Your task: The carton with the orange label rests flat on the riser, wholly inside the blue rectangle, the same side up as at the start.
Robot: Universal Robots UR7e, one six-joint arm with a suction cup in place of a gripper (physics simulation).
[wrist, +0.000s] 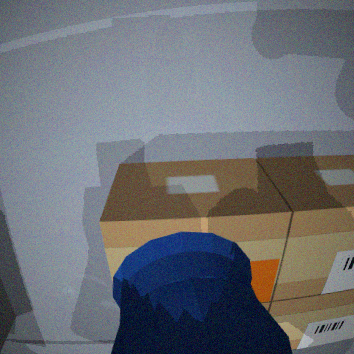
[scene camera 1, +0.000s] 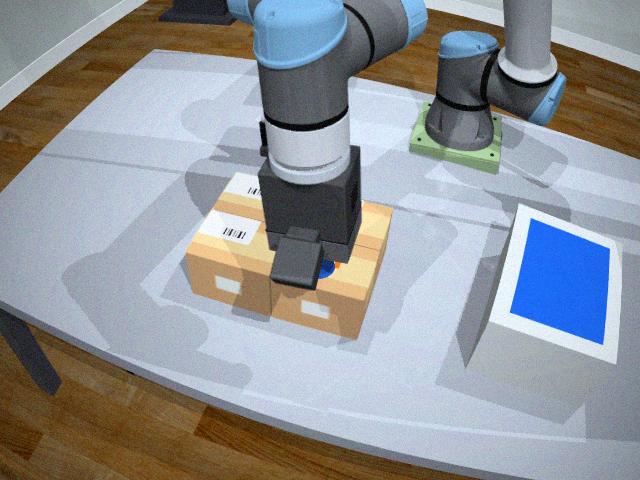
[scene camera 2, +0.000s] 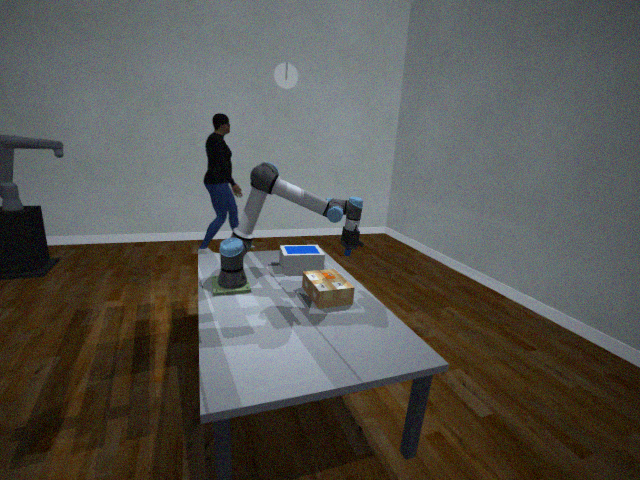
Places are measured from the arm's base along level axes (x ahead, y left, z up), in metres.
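Pixels of known places: hand, its tool point: (wrist: 183, 289) (scene camera 2: 347, 254); arm's base, origin of its link: (scene camera 1: 459, 131) (scene camera 2: 232, 282).
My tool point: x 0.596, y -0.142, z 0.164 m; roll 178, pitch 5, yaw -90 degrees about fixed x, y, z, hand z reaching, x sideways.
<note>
Ahead of a thing's pixels: the offset from my tool point to its top centre.
The carton with the orange label {0.094 m back, 0.012 m right, 0.099 m down} (scene camera 1: 336, 321) (scene camera 2: 328, 275) (wrist: 150, 232) is the front right one of a tight block of cartons on the table in scene camera 1. My suction cup (scene camera 1: 325, 269) (scene camera 2: 347, 252) (wrist: 185, 250) is blue and points down. It hides most of the orange label in scene camera 1 and part of it in the wrist view. In scene camera 2 it hangs above the block, apart from the carton, and holds nothing. The white riser {0.148 m back, 0.332 m left, 0.071 m down} (scene camera 1: 537, 361) (scene camera 2: 305, 262) stands at the right in scene camera 1, with the blue rectangle {0.148 m back, 0.332 m left, 0.071 m down} (scene camera 1: 560, 279) (scene camera 2: 302, 250) on top.
The neighbouring carton {0.096 m back, 0.141 m right, 0.099 m down} (scene camera 1: 232, 281) (wrist: 317, 225) touches the orange-label carton's side; other cartons with white labels stand behind. The arm's green base plate (scene camera 1: 454, 157) (scene camera 2: 231, 290) sits at the table's back. A person (scene camera 2: 218, 157) stands beyond the table.
</note>
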